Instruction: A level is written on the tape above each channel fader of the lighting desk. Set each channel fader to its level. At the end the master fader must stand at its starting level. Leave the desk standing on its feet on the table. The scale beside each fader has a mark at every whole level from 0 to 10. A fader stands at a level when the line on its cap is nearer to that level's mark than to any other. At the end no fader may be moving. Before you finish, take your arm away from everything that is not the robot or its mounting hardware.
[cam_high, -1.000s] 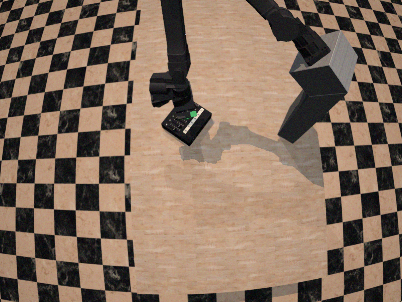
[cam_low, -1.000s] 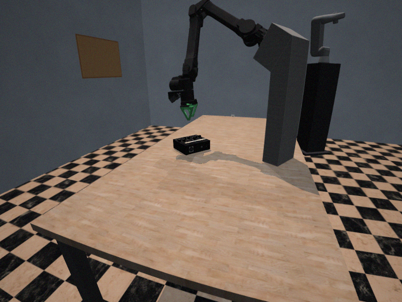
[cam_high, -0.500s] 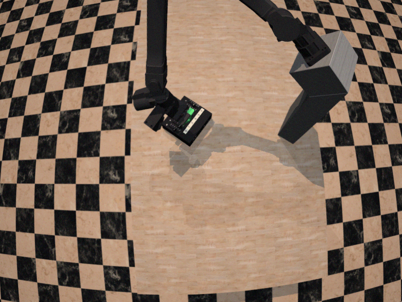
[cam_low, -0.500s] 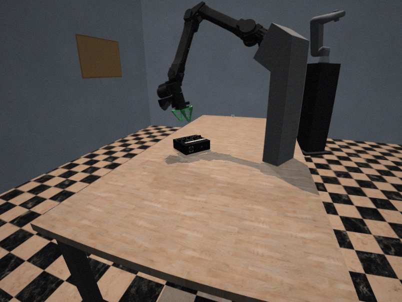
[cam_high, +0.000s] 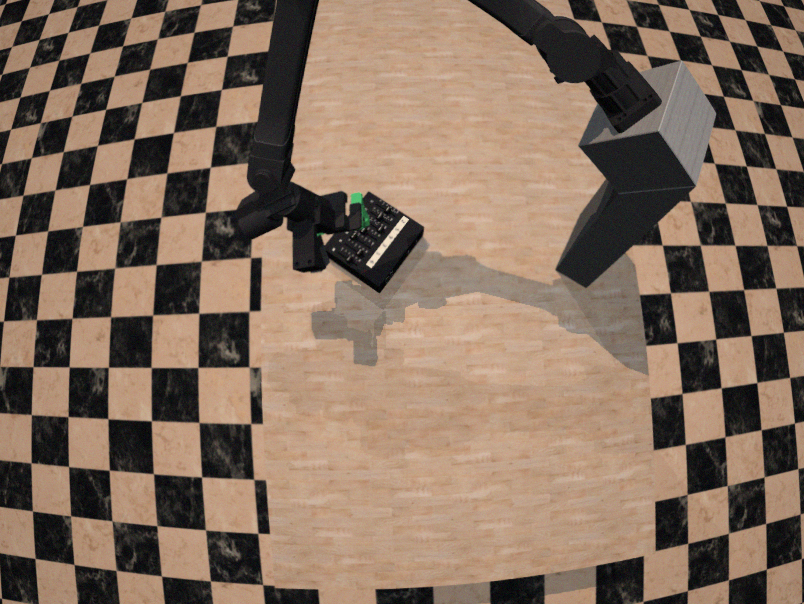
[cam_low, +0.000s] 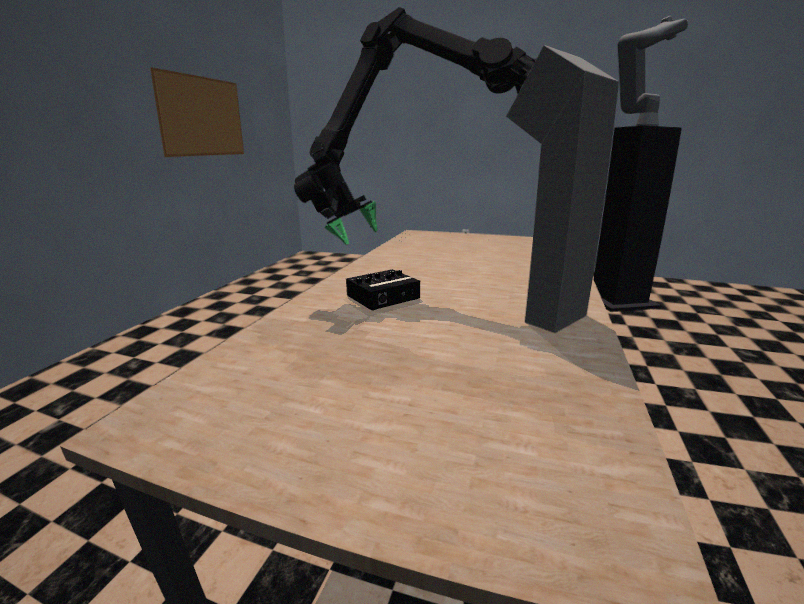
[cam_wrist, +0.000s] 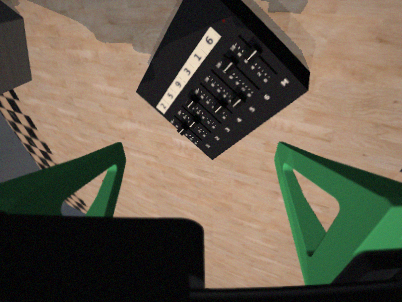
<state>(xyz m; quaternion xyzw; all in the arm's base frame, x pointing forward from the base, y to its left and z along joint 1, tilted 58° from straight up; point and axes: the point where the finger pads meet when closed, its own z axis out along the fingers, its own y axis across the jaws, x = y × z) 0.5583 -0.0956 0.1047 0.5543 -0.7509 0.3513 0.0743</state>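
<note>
My hand is 9 cm past the channel 2 fader cap, 3 cm to the left of it and 12 cm above it. From my hand the other things lie so: master fader cap 1 cm ahead, 2 cm to the left, 12 cm below; channel 6 fader cap 2 cm behind, 2 cm to the left, 12 cm below; channel 5 fader cap 2 cm behind, 2 cm to the right, 12 cm below.
</note>
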